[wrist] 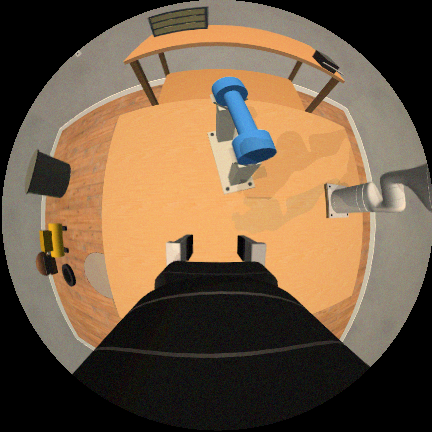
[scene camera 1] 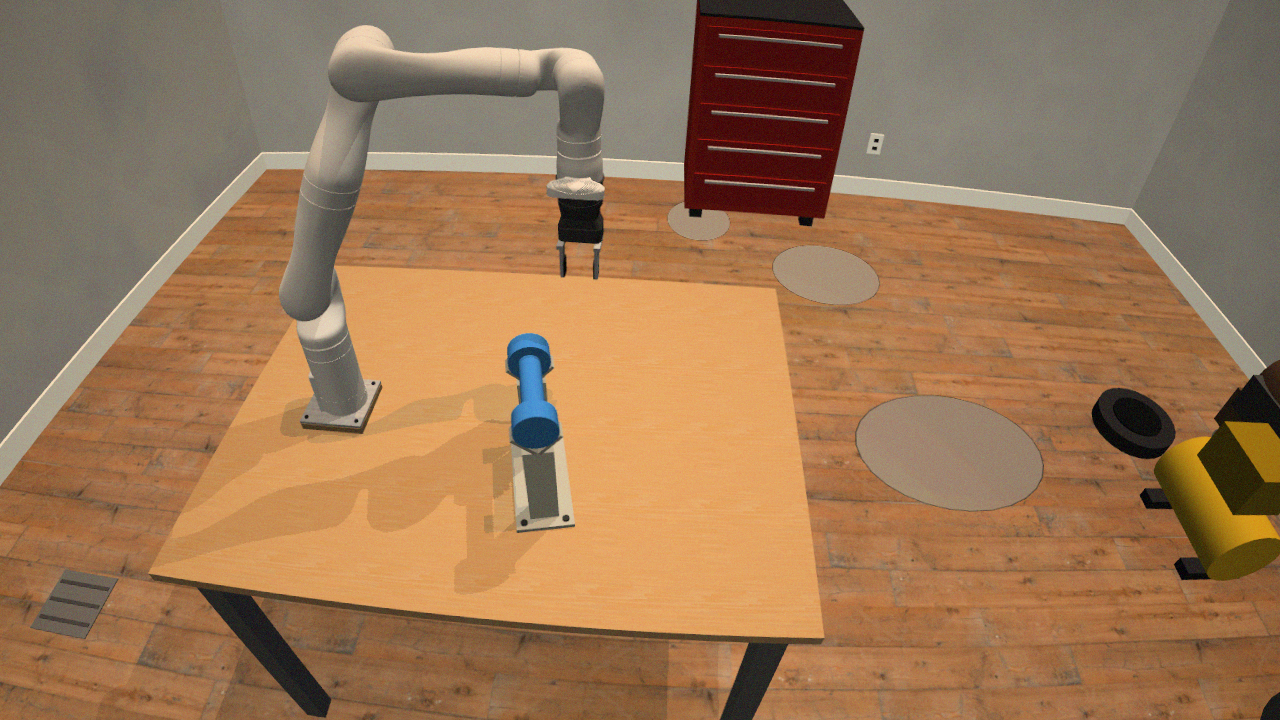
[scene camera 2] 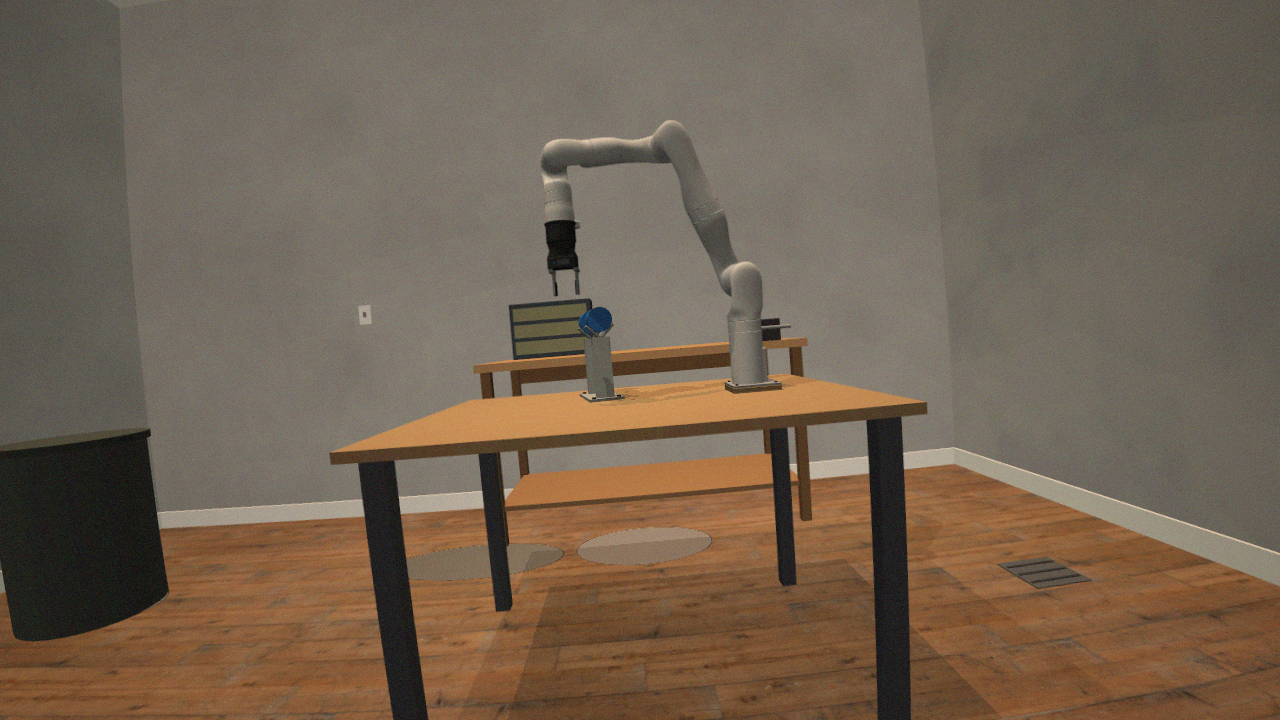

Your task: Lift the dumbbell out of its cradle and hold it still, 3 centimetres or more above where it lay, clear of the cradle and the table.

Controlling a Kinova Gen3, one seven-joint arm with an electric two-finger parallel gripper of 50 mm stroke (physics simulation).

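Frame: origin at the arm's base, x left, y back, z up, level; centimetres.
Where they show: gripper, fingertip midpoint: (wrist: 214, 243) (scene camera 1: 579, 275) (scene camera 2: 566, 295); arm's base, link origin: (wrist: 337, 201) (scene camera 1: 345, 399) (scene camera 2: 748, 382).
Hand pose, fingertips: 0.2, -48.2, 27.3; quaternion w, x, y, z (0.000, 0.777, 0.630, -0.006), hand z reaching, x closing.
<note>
Things, the pixels of their centre, and the offset from my fingertips, as dx, dy, dz. Level surfaces: height alone.
- blue dumbbell, body centre: (scene camera 1: 531, 388) (wrist: 240, 114) (scene camera 2: 594, 321) -21.1, +9.0, -6.3
- cradle, body centre: (scene camera 1: 536, 439) (wrist: 233, 142) (scene camera 2: 597, 361) -21.1, +9.0, -18.6
- wooden table, surface height: dz -29.5
A blue dumbbell (scene camera 1: 531, 381) (scene camera 2: 595, 321) (wrist: 242, 113) lies level across the tops of the two posts of its cradle. The cradle (scene camera 1: 543, 525) (scene camera 2: 598, 367) (wrist: 221, 165) has a pale base plate with dark bolts and stands on the wooden table (scene camera 1: 680, 537) (scene camera 2: 501, 426) (wrist: 150, 190). My gripper (scene camera 1: 580, 261) (scene camera 2: 566, 284) (wrist: 214, 243) is open and empty. It points straight down, above the dumbbell's height and off to one side of it. In the wrist view the dumbbell shows beyond the fingertips, upper right of them, with its bar running at a slant.
The arm's base (scene camera 1: 335, 407) (scene camera 2: 751, 371) (wrist: 345, 200) is bolted to the same table, to one side of the cradle. A second bench (scene camera 2: 640, 354) (wrist: 215, 37) stands apart against a wall. A red drawer cabinet (scene camera 1: 769, 116) and a yellow machine (scene camera 1: 1217, 510) stand on the floor away from the table.
</note>
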